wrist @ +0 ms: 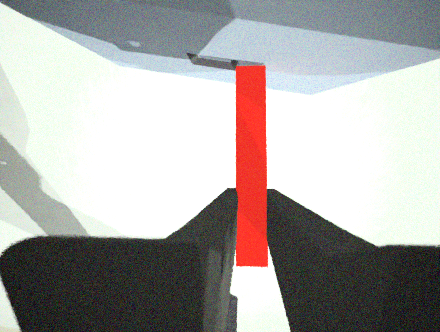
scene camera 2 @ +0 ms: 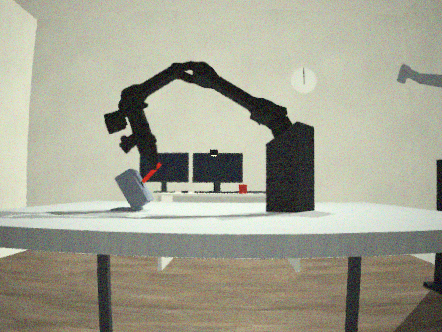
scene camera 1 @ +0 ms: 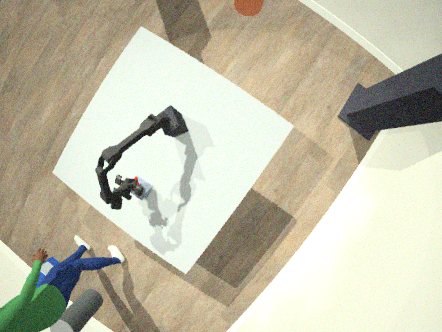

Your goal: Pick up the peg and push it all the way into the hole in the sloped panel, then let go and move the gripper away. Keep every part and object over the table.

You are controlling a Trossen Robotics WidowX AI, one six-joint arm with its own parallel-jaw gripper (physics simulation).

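Seen in the pictures: gripper, fingertip midpoint: (wrist: 250, 198) (scene camera 2: 155, 170) (scene camera 1: 136, 179); arm's base at its link origin: (scene camera 2: 288, 137) (scene camera 1: 165, 120).
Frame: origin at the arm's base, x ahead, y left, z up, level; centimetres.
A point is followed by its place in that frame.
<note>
A red peg (scene camera 1: 136, 179) {x 41.2, y 0.9, z -8.7 cm} (scene camera 2: 152, 172) {x 42.5, y 1.2, z -11.2 cm} (wrist: 251, 140) {x 43.9, y 0.9, z -11.5 cm} is held slanted, its far end pointing at the blue-grey sloped panel (scene camera 1: 146, 188) {x 44.9, y 7.6, z -15.7 cm} (scene camera 2: 130, 189) {x 47.7, y 9.6, z -16.6 cm} (wrist: 310, 55) {x 47.2, y -0.3, z -12.2 cm}. My gripper (scene camera 2: 149, 170) {x 41.7, y 0.5, z -10.4 cm} (wrist: 250, 198) {x 41.7, y 0.5, z -10.4 cm} is shut on the peg, which sticks out both ahead of and behind the fingertips. In the wrist view the dark slot of the hole (wrist: 212, 61) {x 45.1, y 3.1, z -15.9 cm} shows mostly to the left of the peg's far end, whose edge overlaps the slot's right end. Whether the tip touches the panel cannot be told. The panel block stands tilted on the table.
The white table (scene camera 1: 240, 120) {x -26.4, y 34.3, z -23.0 cm} (scene camera 2: 215, 222) {x 21.5, y 42.8, z -23.1 cm} carries the arm's dark base (scene camera 1: 175, 121) {x -2.5, y 6.3, z 3.4 cm} (scene camera 2: 291, 175) {x 0.2, y 8.3, z -12.2 cm} and the panel. The panel is near one table edge in the first scene view. A person (scene camera 1: 55, 285) is on the floor beyond that edge. Monitors (scene camera 2: 218, 167) stand in the background.
</note>
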